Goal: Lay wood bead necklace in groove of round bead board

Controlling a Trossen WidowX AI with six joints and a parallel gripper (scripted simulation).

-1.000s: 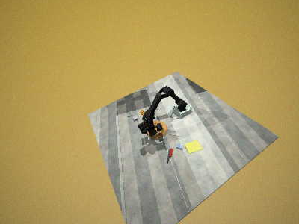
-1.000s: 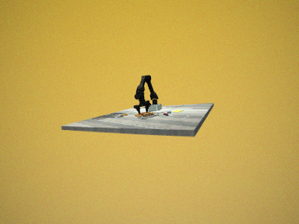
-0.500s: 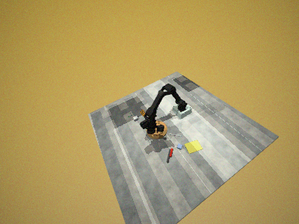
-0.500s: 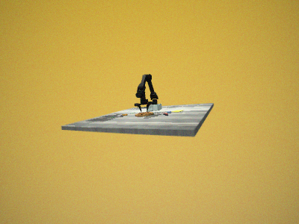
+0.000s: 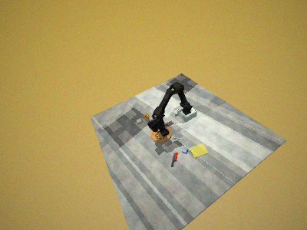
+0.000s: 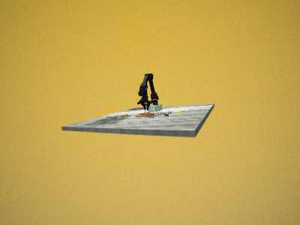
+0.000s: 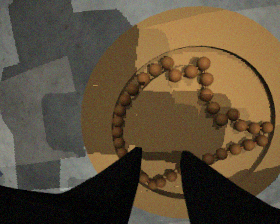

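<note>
Right now the round bead board is 4 cm below my gripper tip and 3 cm to the right of it. Also, from my gripper tip: thin grey stick (12 cm behind, 10 cm to the left, 5 cm below); red-handled tool (24 cm to the left, 4 cm below); small blue block (22 cm to the left, 10 cm behind, 4 cm below).
</note>
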